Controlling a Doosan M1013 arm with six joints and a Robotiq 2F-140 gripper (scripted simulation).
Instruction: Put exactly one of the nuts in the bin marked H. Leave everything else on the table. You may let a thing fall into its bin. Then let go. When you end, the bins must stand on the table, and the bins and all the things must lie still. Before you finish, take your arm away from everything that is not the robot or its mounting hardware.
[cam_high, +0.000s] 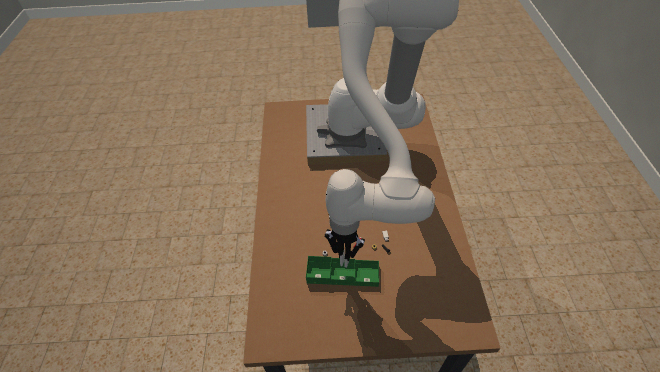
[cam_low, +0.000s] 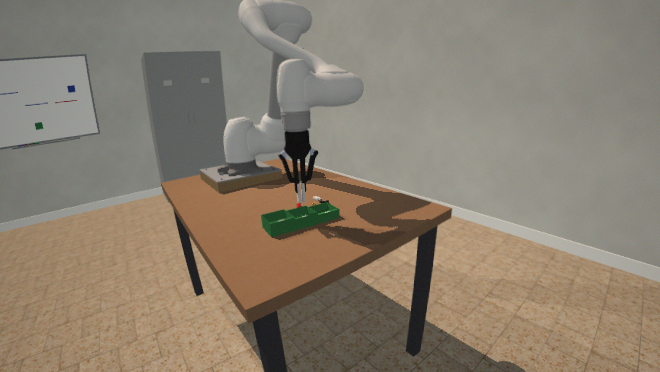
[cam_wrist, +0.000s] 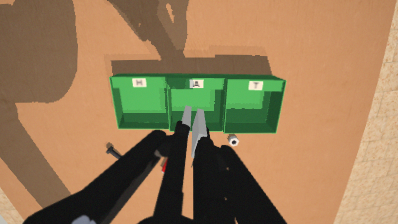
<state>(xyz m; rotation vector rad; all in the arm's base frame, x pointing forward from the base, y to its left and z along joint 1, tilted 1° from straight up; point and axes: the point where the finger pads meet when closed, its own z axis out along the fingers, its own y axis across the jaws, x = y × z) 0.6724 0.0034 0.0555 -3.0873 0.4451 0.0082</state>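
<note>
Now: the green bin strip 1 cm to the right of my hand and 8 cm below it. Round my hand: red cylinder: 12 cm behind, 5 cm to the left, 10 cm below; then silver nut: 8 cm behind, 7 cm to the right, 10 cm below; then black nut: 11 cm behind, 2 cm to the right, 10 cm below.
</note>
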